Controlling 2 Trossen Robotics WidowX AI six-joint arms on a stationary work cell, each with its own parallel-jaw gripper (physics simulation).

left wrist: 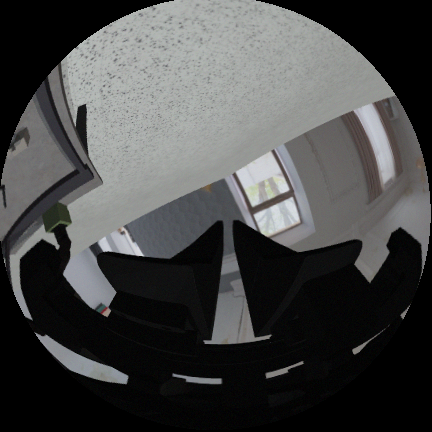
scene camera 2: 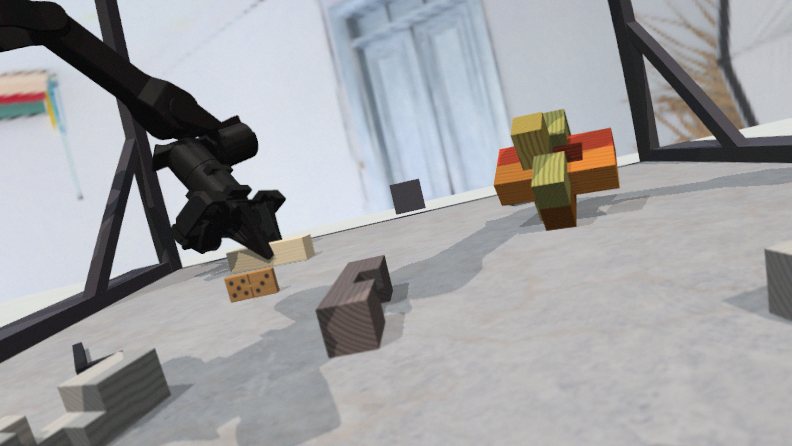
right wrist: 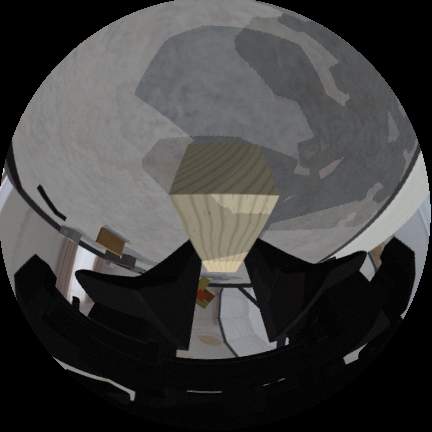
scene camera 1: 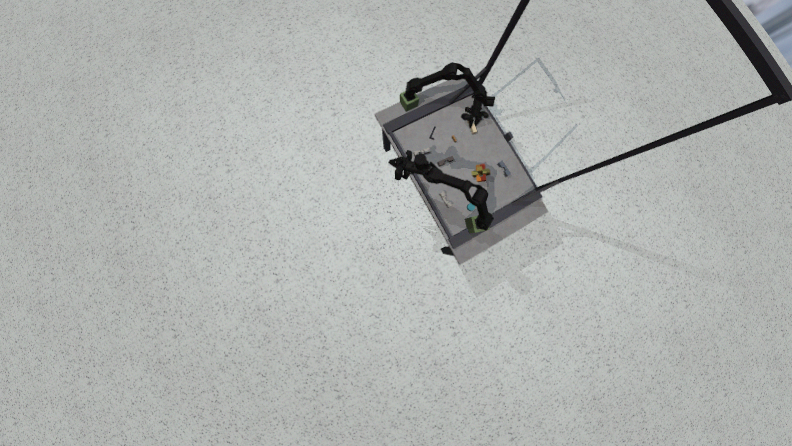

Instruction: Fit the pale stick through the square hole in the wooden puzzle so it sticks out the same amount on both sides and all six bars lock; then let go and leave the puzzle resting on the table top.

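Frame: origin at the left arm's base, x ahead, y left, z up, level; centimetres.
Seen in the pictures: left gripper, fingertip midpoint: (left wrist: 227,225) (scene camera 1: 388,161); right gripper, fingertip midpoint: (scene camera 2: 277,255) (right wrist: 220,238) (scene camera 1: 472,127); left arm's base, link origin: (scene camera 1: 480,223); right arm's base, link origin: (left wrist: 58,227) (scene camera 1: 409,96).
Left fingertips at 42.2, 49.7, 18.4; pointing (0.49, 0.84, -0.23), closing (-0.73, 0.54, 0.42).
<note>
Pixels of each thing's top centre, then the offset from my left fingertips to it, as dx, dy, dz.
- pale stick, top centre: (right wrist: 221,258) (scene camera 2: 267,243) (scene camera 1: 472,124) +27.4, -66.0, -27.2
- wooden puzzle, top centre: (scene camera 2: 552,138) (right wrist: 197,299) (scene camera 1: 484,171) -9.4, -62.3, -21.9
- orange domino, top centre: (scene camera 2: 248,272) (right wrist: 108,249) (scene camera 1: 454,138) +19.9, -50.5, -27.7
- brown notched block, top centre: (scene camera 2: 355,277) (right wrist: 116,262) (scene camera 1: 446,160) +4.6, -40.5, -27.3
- blue-grey block, top centre: (scene camera 1: 505,168) -8.1, -80.8, -27.3
- black bent key, top centre: (scene camera 2: 95,348) (right wrist: 50,206) (scene camera 1: 434,132) +27.0, -37.6, -29.3
- teal round thing, top centre: (scene camera 1: 471,206) -30.1, -50.4, -28.2
The pale stick (scene camera 1: 473,129) (scene camera 2: 294,250) (right wrist: 224,215) lies level, low at the table top, between the fingers of my right gripper (scene camera 1: 473,122) (scene camera 2: 273,248) (right wrist: 220,238), which is shut on it. One stick end faces the right wrist camera. The wooden puzzle (scene camera 1: 481,172) (scene camera 2: 554,171) (right wrist: 203,295), with red, orange, yellow and olive bars, stands on the table top, well apart from the stick. Its square hole cannot be made out clearly. My left gripper (scene camera 1: 394,166) (left wrist: 227,225) is shut and empty, beyond the table's left edge, with a thin gap between its fingers.
An orange domino (scene camera 1: 454,139) (scene camera 2: 251,284) (right wrist: 110,241) lies near the stick. A brown notched block (scene camera 1: 445,161) (scene camera 2: 349,315) lies between domino and puzzle. A blue-grey block (scene camera 1: 503,168), pale grey blocks (scene camera 1: 445,198) (scene camera 2: 133,382), a black bent key (scene camera 1: 432,132) and a teal round thing (scene camera 1: 471,207) lie around.
</note>
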